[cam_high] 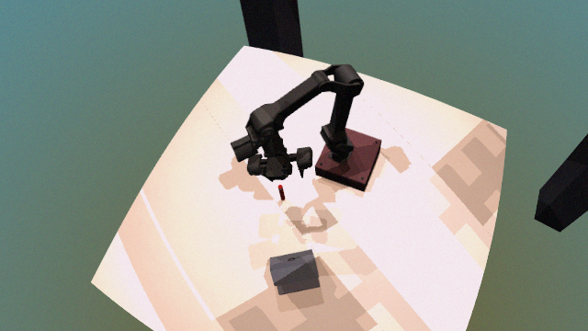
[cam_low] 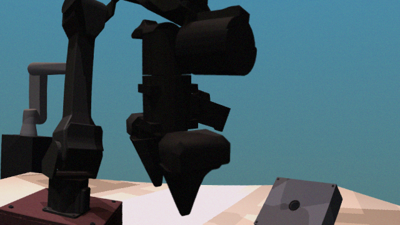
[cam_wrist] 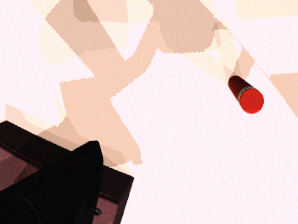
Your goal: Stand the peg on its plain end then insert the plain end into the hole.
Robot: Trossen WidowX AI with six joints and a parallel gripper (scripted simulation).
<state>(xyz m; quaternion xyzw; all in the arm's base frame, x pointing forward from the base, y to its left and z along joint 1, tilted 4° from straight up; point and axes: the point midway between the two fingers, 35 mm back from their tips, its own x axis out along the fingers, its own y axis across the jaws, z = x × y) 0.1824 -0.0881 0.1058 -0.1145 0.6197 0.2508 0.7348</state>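
Now: the red peg 2 cm ahead of my gripper tip, 2 cm to the right of it and 6 cm below it. Also, from my gripper tip: grey sloped panel 22 cm ahead, 15 cm to the left, 6 cm below.
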